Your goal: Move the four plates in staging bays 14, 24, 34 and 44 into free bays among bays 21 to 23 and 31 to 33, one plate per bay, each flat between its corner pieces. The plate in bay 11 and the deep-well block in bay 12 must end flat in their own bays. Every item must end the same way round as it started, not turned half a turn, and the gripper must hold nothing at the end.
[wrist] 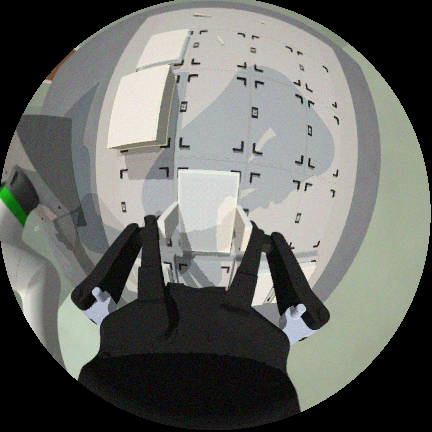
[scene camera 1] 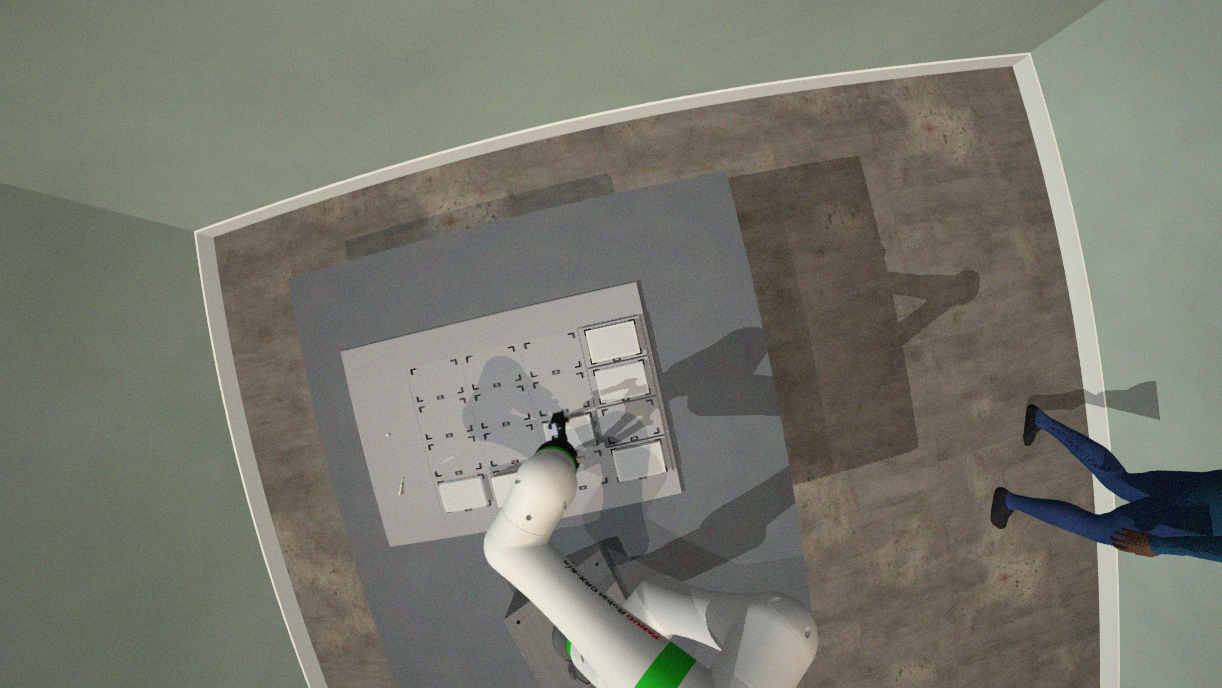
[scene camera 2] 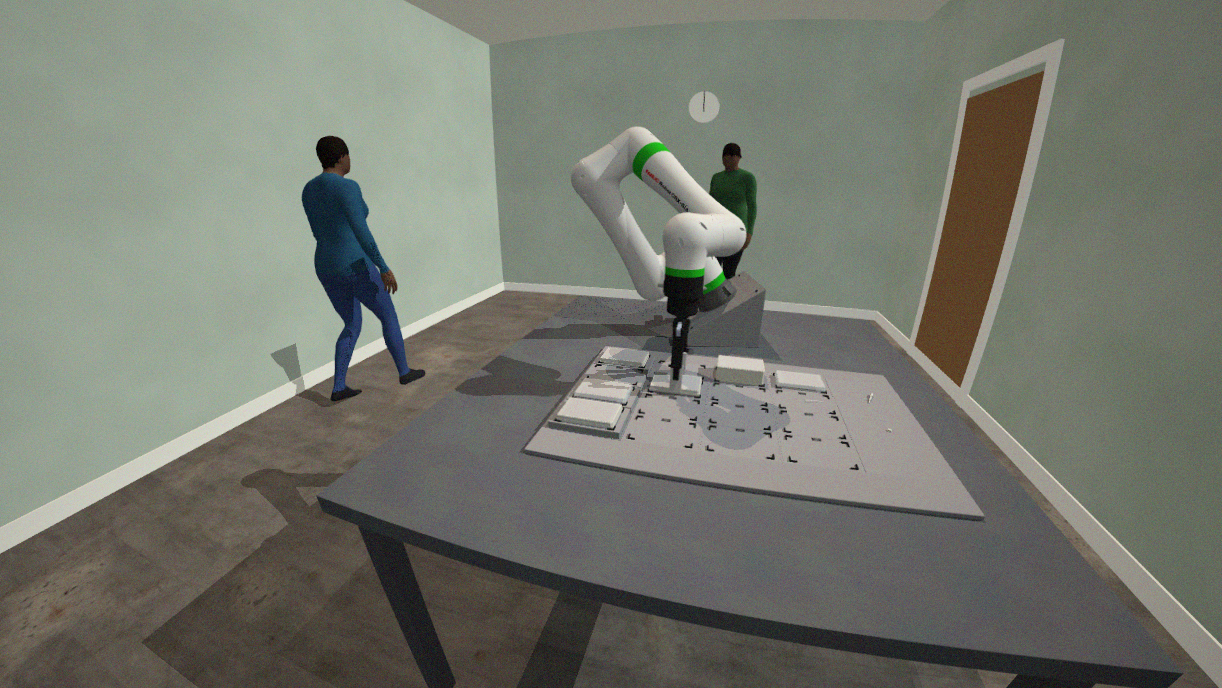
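Pixels of known places: gripper, fingertip midpoint: [wrist: 206, 212] [scene camera 1: 568, 434] [scene camera 2: 677, 383]; arm's base, origin of the base link: [scene camera 2: 717, 299].
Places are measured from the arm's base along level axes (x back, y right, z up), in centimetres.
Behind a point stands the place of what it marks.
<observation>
My gripper [scene camera 1: 566, 426] {x -49.4, y 9.4, z -10.0 cm} [scene camera 2: 675, 377] {x -49.4, y 9.4, z -10.0 cm} [wrist: 206, 212] {x -49.4, y 9.4, z -10.0 cm} is shut on a white plate [scene camera 1: 583, 424] {x -51.2, y 14.0, z -9.3 cm} [scene camera 2: 690, 386] {x -51.7, y 5.9, z -9.3 cm} [wrist: 207, 200] {x -49.6, y 7.4, z -9.3 cm}, held level and low at bay 23; whether it touches the board is unclear. Staging bay 24 is empty. White plates lie in bay 14 [scene camera 1: 639, 461] {x -38.4, y 25.8, z -8.2 cm} [scene camera 2: 624, 357] {x -40.2, y 25.5, z -8.2 cm}, bay 34 [scene camera 1: 621, 380] {x -60.1, y 26.5, z -8.3 cm} [scene camera 2: 604, 391] {x -61.4, y 25.8, z -8.2 cm} and bay 44 [scene camera 1: 613, 341] {x -70.3, y 26.9, z -8.3 cm} [scene camera 2: 590, 413] {x -71.9, y 26.2, z -8.3 cm}. The bay 11 plate [scene camera 1: 463, 493] {x -40.2, y -22.9, z -9.7 cm} [scene camera 2: 799, 381] {x -41.5, y -23.0, z -9.7 cm} [wrist: 164, 47] {x -40.3, y -21.8, z -9.7 cm} lies flat. The taller cream deep-well block [scene camera 2: 740, 369] {x -43.3, y -6.7, z -7.1 cm} [wrist: 142, 107] {x -40.8, y -5.5, z -7.0 cm} stands in bay 12, partly hidden by the arm in scene camera 1.
The pale board [scene camera 1: 367, 376] {x -77.8, y -42.3, z -11.1 cm} [scene camera 2: 923, 487] {x -80.1, y -40.4, z -11.1 cm} lies on the grey table [scene camera 1: 359, 290] {x -102.1, y -39.3, z -12.2 cm} [scene camera 2: 598, 529] {x -99.7, y 16.7, z -12.2 cm}. Small white slivers [scene camera 1: 401, 485] {x -45.8, y -40.8, z -10.7 cm} [scene camera 2: 870, 397] {x -45.2, y -41.1, z -10.7 cm} lie beyond the bay 11 side. A person in blue [scene camera 1: 1180, 504] [scene camera 2: 337, 222] and one in green [scene camera 2: 733, 192] stand off the table.
</observation>
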